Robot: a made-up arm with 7 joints.
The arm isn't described. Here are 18 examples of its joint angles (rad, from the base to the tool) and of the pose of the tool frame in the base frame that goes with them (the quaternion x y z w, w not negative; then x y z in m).
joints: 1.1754 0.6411 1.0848 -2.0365 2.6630 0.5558 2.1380
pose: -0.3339 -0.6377 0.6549 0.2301 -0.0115 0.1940 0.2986
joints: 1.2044 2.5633 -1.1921 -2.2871 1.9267 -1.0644 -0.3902
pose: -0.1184 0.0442 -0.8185 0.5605 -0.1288 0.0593 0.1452
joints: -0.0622 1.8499 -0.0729 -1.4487 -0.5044 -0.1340 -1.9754
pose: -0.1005 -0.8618 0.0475 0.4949 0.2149 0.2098 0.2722
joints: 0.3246 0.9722 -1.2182 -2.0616 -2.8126 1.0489 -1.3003
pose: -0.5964 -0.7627 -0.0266 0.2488 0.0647 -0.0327 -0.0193
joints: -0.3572 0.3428 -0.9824 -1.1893 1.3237 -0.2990 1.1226
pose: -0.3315 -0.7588 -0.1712 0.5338 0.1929 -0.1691 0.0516
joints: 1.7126 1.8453 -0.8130 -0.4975 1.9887 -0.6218 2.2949
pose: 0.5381 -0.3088 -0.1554 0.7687 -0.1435 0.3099 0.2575
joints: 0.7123 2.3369 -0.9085 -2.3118 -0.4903 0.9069 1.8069
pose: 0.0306 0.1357 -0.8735 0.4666 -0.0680 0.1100 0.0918
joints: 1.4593 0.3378 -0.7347 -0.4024 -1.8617 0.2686 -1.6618
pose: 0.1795 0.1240 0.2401 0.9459 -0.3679 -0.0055 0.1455
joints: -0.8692 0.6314 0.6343 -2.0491 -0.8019 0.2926 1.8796
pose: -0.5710 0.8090 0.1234 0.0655 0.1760 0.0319 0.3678
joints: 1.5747 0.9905 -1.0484 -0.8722 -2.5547 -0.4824 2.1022
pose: 0.8845 -0.1388 0.4448 0.0240 -0.3337 0.1157 0.1639
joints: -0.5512 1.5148 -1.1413 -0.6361 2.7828 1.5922 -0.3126
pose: -0.4147 -0.4753 -0.4261 0.6485 0.2549 0.2947 0.2284
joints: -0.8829 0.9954 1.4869 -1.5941 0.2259 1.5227 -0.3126
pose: 0.4432 -0.5348 -0.3651 0.6199 0.0111 0.1716 0.3772
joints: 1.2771 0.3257 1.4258 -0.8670 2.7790 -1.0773 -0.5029
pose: 0.7929 0.1674 0.4925 0.3174 -0.2962 0.1855 0.2834
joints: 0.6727 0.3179 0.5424 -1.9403 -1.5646 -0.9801 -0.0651
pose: -0.2833 -0.2254 0.8829 0.2991 0.0438 0.2084 0.0646
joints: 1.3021 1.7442 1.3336 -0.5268 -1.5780 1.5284 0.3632
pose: 0.3012 0.9070 0.1272 0.2653 -0.0466 0.3753 0.3511
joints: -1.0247 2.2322 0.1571 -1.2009 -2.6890 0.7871 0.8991
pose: 0.4869 0.8310 0.2672 0.0295 -0.0470 0.1505 0.5544
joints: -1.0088 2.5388 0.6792 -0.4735 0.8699 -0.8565 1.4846
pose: -0.6442 0.4864 0.1461 0.5719 -0.1193 0.1364 0.5270
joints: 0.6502 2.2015 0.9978 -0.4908 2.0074 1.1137 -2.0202
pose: 0.2306 0.2309 -0.9336 0.1483 0.1229 0.1972 0.4913
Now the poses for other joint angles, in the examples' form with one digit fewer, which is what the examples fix.
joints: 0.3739 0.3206 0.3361 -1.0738 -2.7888 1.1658 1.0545
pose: 0.497 0.584 -0.629 0.125 0.007 0.205 -0.079
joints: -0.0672 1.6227 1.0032 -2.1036 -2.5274 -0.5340 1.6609
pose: -0.687 -0.555 0.467 0.049 0.035 0.060 0.434
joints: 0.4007 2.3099 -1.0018 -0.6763 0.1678 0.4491 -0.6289
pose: -0.294 0.886 -0.354 0.056 0.019 0.327 0.316
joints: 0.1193 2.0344 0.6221 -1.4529 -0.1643 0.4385 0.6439
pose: 0.738 0.098 -0.639 0.193 0.215 0.123 0.348
